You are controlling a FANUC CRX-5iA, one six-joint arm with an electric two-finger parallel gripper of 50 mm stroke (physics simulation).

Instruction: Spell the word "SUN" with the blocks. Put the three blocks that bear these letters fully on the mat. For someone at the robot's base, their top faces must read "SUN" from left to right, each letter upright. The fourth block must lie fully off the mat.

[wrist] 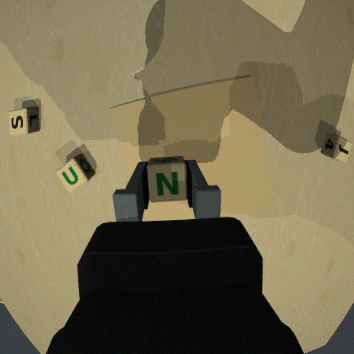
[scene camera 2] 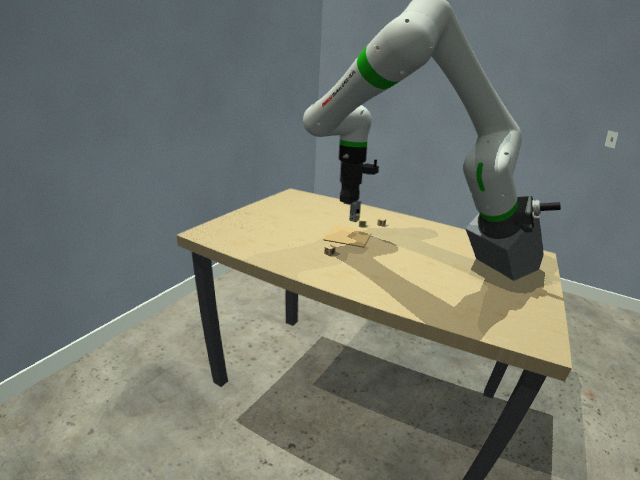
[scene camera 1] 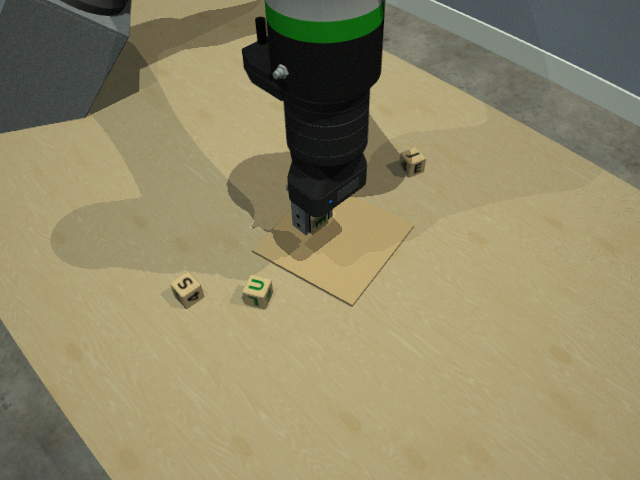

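Note:
My gripper [scene camera 1: 313, 227] [scene camera 2: 355, 218] [wrist: 166, 174] is shut on the N block [scene camera 1: 320, 222] [wrist: 167, 183] and holds it above the mat [scene camera 1: 361, 281] [scene camera 2: 336, 236] [wrist: 252, 187]. Its green N faces up and looks nearly upright in the wrist view. The U block [scene camera 1: 257, 291] [scene camera 2: 362, 223] [wrist: 75, 172], with a green U on top, lies off the mat, near one edge. The S block [scene camera 1: 187, 290] [scene camera 2: 381, 222] [wrist: 24, 121], with a black S on top, lies farther out on that side. The J block [scene camera 1: 413, 162] [scene camera 2: 329, 250] [wrist: 337, 146] lies off the mat on the opposite side.
The robot base [scene camera 1: 56, 67] [scene camera 2: 509, 253] stands at one end of the wooden table [scene camera 1: 439, 361] [scene camera 2: 268, 222]. The arm's shadows fall across the mat and table. Walls [scene camera 2: 155, 129] stand behind the table.

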